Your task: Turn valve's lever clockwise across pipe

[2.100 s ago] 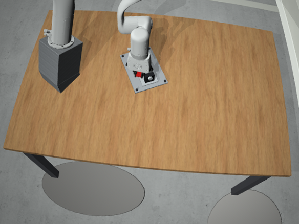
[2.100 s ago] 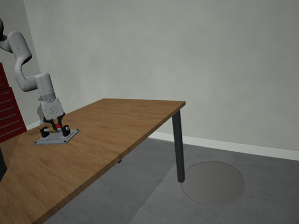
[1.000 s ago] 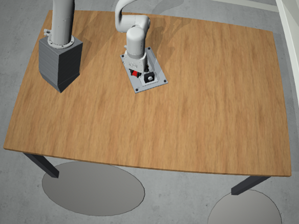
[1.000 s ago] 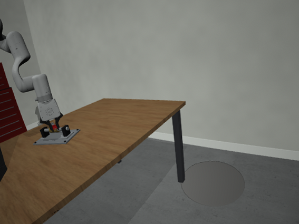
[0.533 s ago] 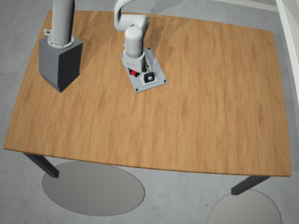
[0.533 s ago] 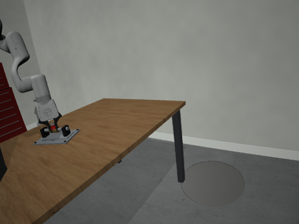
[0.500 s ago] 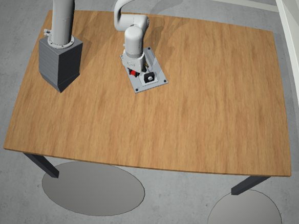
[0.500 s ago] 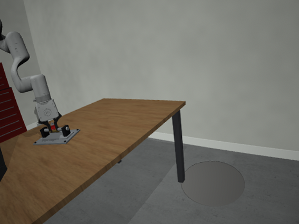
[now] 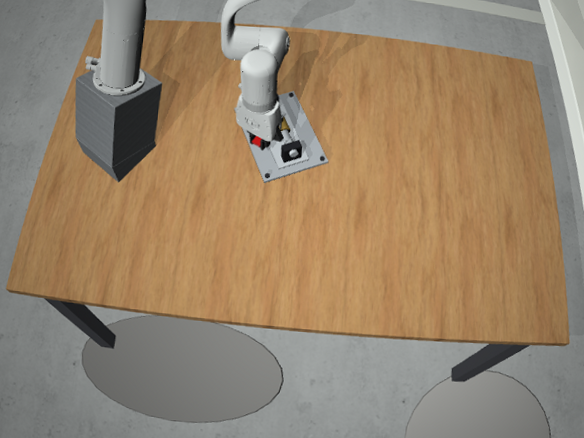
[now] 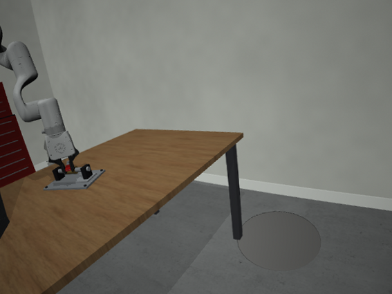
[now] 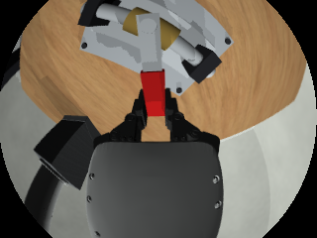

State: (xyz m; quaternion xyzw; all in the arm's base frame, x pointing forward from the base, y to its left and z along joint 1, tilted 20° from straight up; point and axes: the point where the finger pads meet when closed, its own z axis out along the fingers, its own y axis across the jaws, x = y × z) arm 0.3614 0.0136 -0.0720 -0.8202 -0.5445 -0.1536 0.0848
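Right now the valve lever is 2 cm ahead of my hand and 5 cm to the left of it.
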